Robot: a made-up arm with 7 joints. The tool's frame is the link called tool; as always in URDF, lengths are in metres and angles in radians. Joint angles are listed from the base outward.
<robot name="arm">
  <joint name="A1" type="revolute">
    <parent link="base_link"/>
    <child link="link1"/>
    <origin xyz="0 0 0.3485" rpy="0 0 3.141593"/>
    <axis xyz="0 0 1"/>
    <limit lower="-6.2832" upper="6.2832"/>
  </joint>
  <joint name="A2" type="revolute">
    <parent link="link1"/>
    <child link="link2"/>
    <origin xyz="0 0 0" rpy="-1.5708 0 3.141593"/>
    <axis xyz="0 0 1"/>
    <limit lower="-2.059" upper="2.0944"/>
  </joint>
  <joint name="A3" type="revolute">
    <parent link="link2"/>
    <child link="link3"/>
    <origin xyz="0 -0.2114 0" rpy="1.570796 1.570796 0"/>
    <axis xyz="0 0 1"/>
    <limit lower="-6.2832" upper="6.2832"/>
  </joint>
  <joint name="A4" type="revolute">
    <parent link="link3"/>
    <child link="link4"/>
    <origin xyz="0 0.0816 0" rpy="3.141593 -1.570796 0"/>
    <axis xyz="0 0 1"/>
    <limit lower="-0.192" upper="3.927"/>
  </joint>
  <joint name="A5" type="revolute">
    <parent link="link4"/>
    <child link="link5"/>
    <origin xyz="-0.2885 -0.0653 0" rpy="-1.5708 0 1.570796"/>
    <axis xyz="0 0 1"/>
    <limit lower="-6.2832" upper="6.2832"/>
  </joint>
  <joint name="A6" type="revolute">
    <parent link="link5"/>
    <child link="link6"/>
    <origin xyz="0 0 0" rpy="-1.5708 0 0"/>
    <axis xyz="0 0 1"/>
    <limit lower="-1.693" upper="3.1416"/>
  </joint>
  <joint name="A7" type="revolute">
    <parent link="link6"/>
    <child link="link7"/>
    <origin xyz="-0.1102 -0.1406 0" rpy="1.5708 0 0"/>
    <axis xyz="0 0 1"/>
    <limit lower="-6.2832" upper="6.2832"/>
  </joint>
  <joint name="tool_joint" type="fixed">
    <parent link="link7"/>
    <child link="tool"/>
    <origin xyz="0 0 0" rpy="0 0 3.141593"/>
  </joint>
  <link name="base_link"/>
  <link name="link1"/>
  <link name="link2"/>
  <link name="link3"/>
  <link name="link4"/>
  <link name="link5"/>
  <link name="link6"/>
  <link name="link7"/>
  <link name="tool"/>
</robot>
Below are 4 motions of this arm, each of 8 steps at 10 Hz.
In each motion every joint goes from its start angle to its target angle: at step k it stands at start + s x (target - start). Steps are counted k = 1, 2, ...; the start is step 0. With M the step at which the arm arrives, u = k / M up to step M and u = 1 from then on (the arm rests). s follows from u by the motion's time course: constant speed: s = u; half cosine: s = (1 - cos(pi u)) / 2; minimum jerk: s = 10 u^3 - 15 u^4 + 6 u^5.
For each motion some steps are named. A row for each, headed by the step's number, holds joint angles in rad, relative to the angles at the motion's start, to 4 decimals.
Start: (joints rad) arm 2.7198 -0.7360 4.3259 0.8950 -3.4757 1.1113 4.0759
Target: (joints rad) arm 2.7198 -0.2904 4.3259 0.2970 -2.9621 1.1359 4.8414
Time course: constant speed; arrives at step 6
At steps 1, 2, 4, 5, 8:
1: 0.0000 0.0743 0.0000 -0.0997 0.0856 0.0041 0.1276
2: 0.0000 0.1485 0.0000 -0.1993 0.1712 0.0082 0.2552
4: 0.0000 0.2971 0.0000 -0.3987 0.3424 0.0164 0.5103
5: 0.0000 0.3713 0.0000 -0.4983 0.4280 0.0205 0.6379
8: 0.0000 0.4456 0.0000 -0.5980 0.5136 0.0246 0.7655

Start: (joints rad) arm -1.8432 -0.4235 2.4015 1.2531 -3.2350 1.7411 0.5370
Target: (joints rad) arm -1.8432 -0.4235 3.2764 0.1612 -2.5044 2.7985 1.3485
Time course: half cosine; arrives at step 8
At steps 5, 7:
5: 0.0000 0.0000 0.6049 -0.7549 0.5051 0.7310 0.5610
7: 0.0000 0.0000 0.8416 -1.0503 0.7028 1.0172 0.7806

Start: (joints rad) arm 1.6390 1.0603 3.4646 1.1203 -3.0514 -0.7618 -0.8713
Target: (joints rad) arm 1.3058 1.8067 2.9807 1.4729 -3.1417 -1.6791 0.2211
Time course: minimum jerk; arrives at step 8
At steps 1, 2, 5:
1: -0.0053 0.0120 -0.0078 0.0057 -0.0014 -0.0147 0.0175
2: -0.0345 0.0773 -0.0501 0.0365 -0.0093 -0.0950 0.1131
5: -0.2415 0.5410 -0.3507 0.2556 -0.0654 -0.6649 0.7918

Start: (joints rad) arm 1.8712 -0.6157 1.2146 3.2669 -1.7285 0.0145 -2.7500
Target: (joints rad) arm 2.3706 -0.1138 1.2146 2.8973 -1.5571 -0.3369 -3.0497
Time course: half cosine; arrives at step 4
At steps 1, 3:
1: 0.0731 0.0735 0.0000 -0.0541 0.0251 -0.0515 -0.0439
3: 0.4263 0.4284 0.0000 -0.3155 0.1463 -0.2999 -0.2558

